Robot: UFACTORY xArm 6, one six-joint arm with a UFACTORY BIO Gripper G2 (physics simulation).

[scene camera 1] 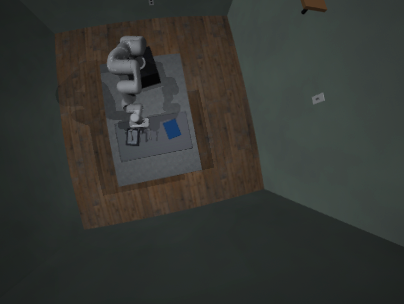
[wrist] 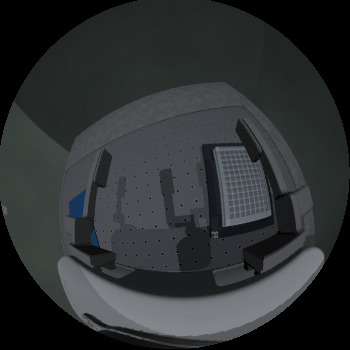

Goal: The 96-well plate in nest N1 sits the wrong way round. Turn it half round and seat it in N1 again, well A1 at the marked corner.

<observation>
In view: my gripper (wrist: pixel 165 133) and a pale 96-well plate (wrist: pixel 243 191).
</observation>
